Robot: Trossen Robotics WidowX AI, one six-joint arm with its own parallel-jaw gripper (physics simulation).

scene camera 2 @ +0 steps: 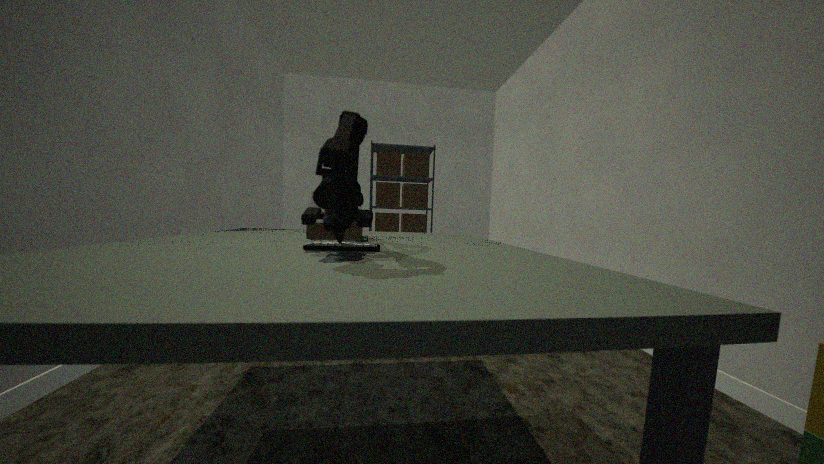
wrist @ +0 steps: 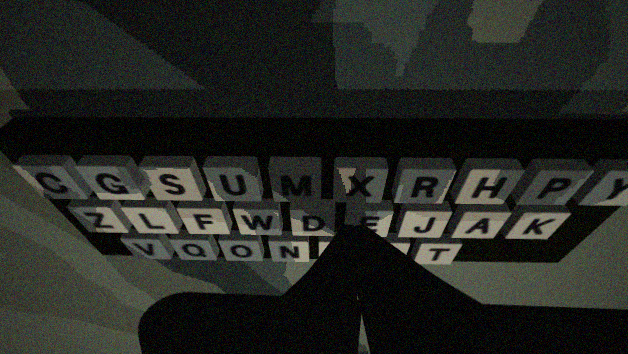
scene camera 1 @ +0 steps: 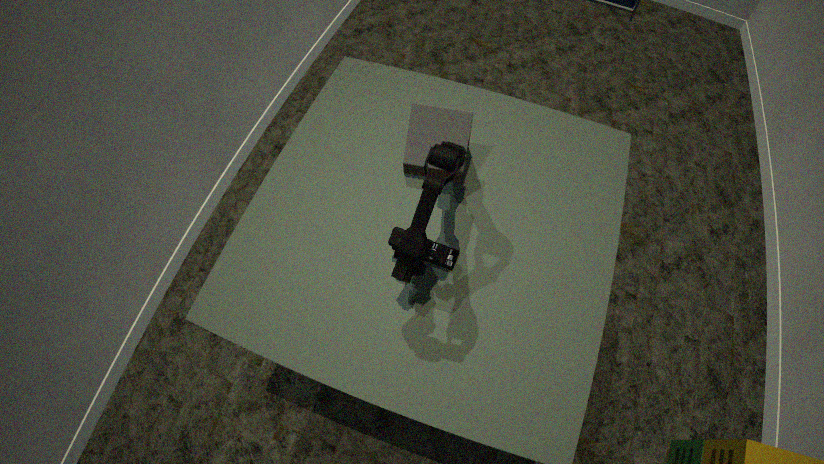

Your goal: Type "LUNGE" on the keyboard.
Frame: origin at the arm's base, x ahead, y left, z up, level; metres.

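Seen in the pictures: gripper, between the fingertips: (scene camera 2: 340,242) (wrist: 352,236).
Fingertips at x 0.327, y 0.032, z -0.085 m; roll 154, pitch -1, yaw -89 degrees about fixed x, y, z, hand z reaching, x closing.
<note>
A point is followed by its place in that frame.
The black keyboard (scene camera 1: 445,265) {z -0.092, x 0.359, y 0.123 m} (scene camera 2: 369,247) {z -0.092, x 0.363, y 0.121 m} (wrist: 310,137) {z -0.093, x 0.367, y 0.049 m} lies on the table, partly hidden under my arm in scene camera 1. In the wrist view I see the keys L (wrist: 153,220) {z -0.087, x 0.330, y 0.106 m}, U (wrist: 233,185) {z -0.087, x 0.351, y 0.073 m}, N (wrist: 291,251) {z -0.087, x 0.312, y 0.056 m}, G (wrist: 112,184) {z -0.087, x 0.349, y 0.113 m} and E (wrist: 378,224) {z -0.087, x 0.333, y 0.023 m}. My gripper (scene camera 2: 340,240) {z -0.085, x 0.327, y 0.032 m} (wrist: 352,236) {z -0.085, x 0.327, y 0.032 m} is shut and empty, pointing down at the keyboard. In the wrist view its tips overlap the lower left part of the E key, and the fingers hide the keys between N and T. I cannot tell whether the tips touch the key.
The keyboard lies on a pale green table (scene camera 1: 299,230) {z -0.104, x 0.439, y -0.387 m} (scene camera 2: 172,293) {z -0.104, x 0.766, y -0.082 m}. A grey-brown box (scene camera 1: 435,123) {z 0.057, x -0.054, y -0.089 m} (scene camera 2: 317,231) {z -0.074, x 0.071, y -0.115 m} stands by the arm's base. In scene camera 2 a shelf rack (scene camera 2: 402,179) with brown boxes stands at the far wall. A yellow object (scene camera 1: 775,452) shows low right in scene camera 1.
</note>
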